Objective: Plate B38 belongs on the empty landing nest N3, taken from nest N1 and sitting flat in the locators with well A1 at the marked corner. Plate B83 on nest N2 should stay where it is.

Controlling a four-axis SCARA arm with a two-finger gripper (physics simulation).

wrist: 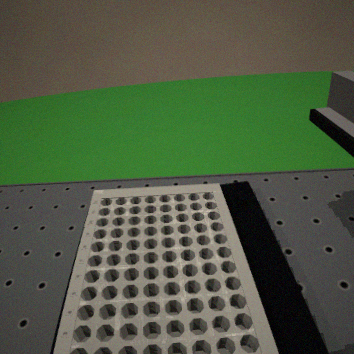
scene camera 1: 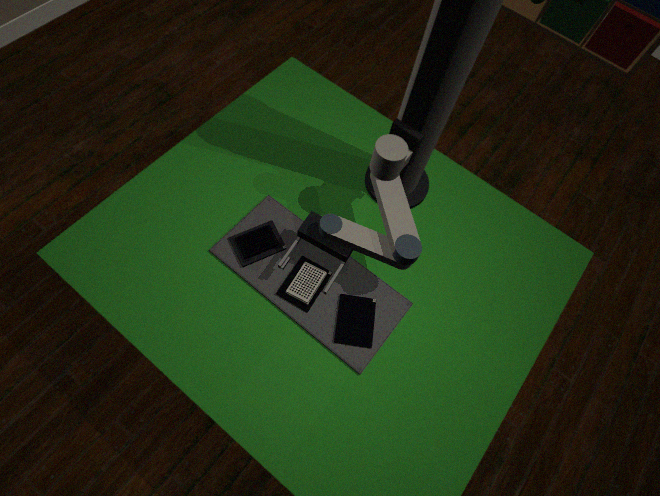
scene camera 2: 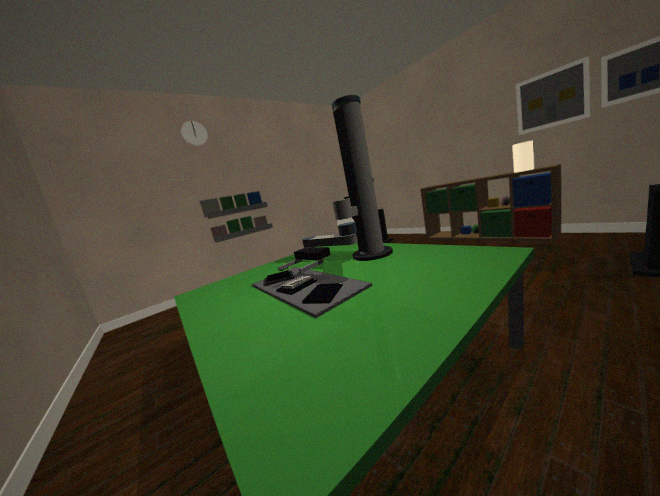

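Note:
The white well plate, B38 [scene camera 1: 306, 282] [scene camera 2: 297, 284] [wrist: 155, 189], lies on the middle black nest [scene camera 1: 292, 299] [wrist: 270, 270] and looks flat. Its label and the well A1 corner cannot be made out. My gripper [scene camera 1: 304, 277] [scene camera 2: 288, 269] is open and empty above the plate, one finger on each side and apart from it; part of one finger shows at right in the wrist view. A raised dark block [scene camera 1: 257, 243] [scene camera 2: 279, 276], apparently plate B83 on its nest, sits at the left end. A flat black nest [scene camera 1: 354, 321] [scene camera 2: 322, 292] at the right end bears no visible plate. Nest numbers are unreadable.
The nests stand on a grey perforated board [scene camera 1: 360, 362] [scene camera 2: 315, 312] [wrist: 30, 220] on the green table top [scene camera 1: 426, 400] [scene camera 2: 320, 373] [wrist: 150, 130]. The arm's column [scene camera 1: 453, 80] [scene camera 2: 360, 170] rises behind the board. The arm links [scene camera 1: 394, 208] reach over the board's rear edge.

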